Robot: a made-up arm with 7 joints. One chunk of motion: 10 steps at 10 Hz.
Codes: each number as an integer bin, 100 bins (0 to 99) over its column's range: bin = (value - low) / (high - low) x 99, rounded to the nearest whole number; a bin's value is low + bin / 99 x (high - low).
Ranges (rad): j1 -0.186..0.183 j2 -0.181..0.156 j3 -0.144..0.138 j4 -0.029..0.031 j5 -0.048..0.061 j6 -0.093..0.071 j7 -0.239..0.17
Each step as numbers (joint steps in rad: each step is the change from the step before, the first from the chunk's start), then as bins.
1 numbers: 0.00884 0.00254 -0.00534 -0.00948 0.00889 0.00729 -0.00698
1 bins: 52 54 49 32 52 61 56
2 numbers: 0.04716 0.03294 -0.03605 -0.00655 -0.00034 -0.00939 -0.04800
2 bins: 63 63 38 37 43 50 46
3 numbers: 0.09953 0.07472 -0.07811 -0.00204 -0.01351 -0.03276 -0.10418
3 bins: 77 75 23 44 31 36 33
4 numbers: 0.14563 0.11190 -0.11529 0.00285 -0.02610 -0.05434 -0.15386
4 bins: 89 86 10 53 20 23 21
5 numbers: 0.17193 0.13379 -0.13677 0.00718 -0.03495 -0.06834 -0.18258
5 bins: 96 92 3 60 12 15 14
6 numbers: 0.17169 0.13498 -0.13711 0.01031 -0.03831 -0.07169 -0.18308
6 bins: 96 93 2 65 9 13 14
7 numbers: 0.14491 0.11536 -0.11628 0.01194 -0.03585 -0.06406 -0.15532
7 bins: 89 87 10 68 11 17 20
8 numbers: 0.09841 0.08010 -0.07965 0.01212 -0.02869 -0.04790 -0.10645
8 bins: 76 77 23 68 18 27 32
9 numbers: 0.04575 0.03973 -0.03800 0.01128 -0.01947 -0.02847 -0.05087
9 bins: 62 65 37 66 26 39 46
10 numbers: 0.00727 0.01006 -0.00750 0.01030 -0.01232 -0.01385 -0.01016
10 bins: 52 56 48 65 32 48 55
